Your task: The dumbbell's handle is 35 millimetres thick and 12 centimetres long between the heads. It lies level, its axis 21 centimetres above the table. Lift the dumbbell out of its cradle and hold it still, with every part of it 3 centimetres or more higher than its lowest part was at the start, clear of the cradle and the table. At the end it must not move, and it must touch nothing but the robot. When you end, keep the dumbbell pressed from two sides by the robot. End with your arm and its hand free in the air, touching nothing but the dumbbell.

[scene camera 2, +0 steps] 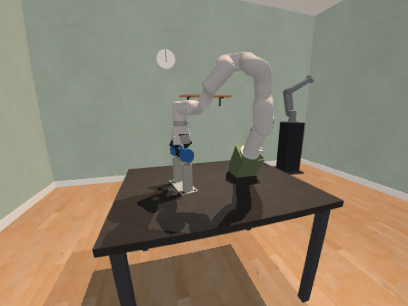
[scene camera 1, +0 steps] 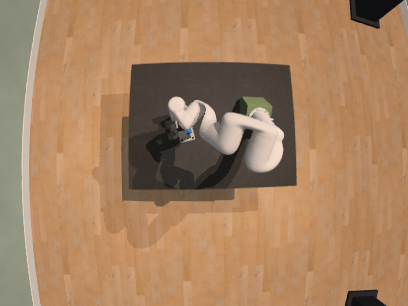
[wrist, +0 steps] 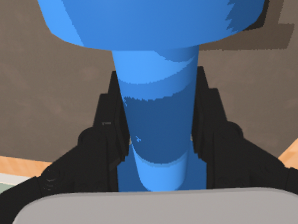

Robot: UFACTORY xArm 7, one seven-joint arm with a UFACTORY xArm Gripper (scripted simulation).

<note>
In view: my gripper [wrist: 158,87] and a blue dumbbell [wrist: 157,74].
</note>
